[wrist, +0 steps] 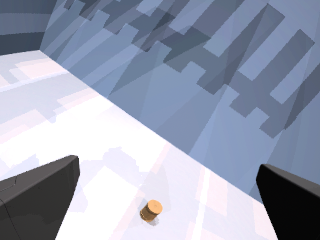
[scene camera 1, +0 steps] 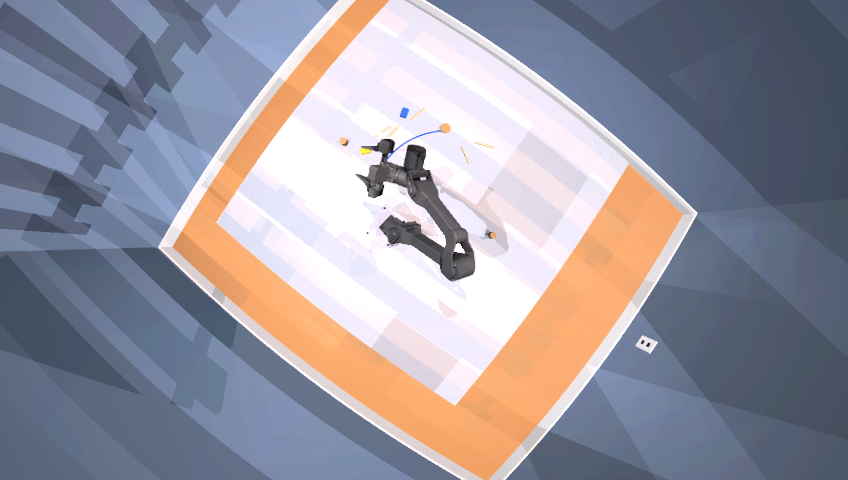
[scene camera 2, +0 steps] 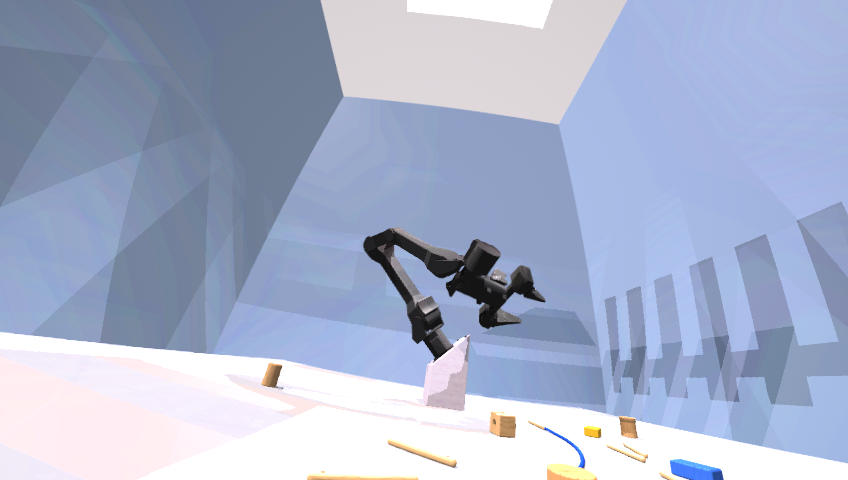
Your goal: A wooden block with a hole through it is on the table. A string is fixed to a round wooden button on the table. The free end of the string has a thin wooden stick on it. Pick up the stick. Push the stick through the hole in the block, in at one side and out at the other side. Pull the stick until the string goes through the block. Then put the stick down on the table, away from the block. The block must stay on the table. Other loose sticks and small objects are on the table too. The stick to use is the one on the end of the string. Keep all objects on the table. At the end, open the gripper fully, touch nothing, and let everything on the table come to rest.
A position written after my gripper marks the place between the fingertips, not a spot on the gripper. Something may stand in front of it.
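Observation:
Holding nothing, my gripper (scene camera 2: 532, 311) is open. I can see the gripper (scene camera 1: 358, 160) from another camera too, and the wrist view shows me that same gripper (wrist: 172, 171).

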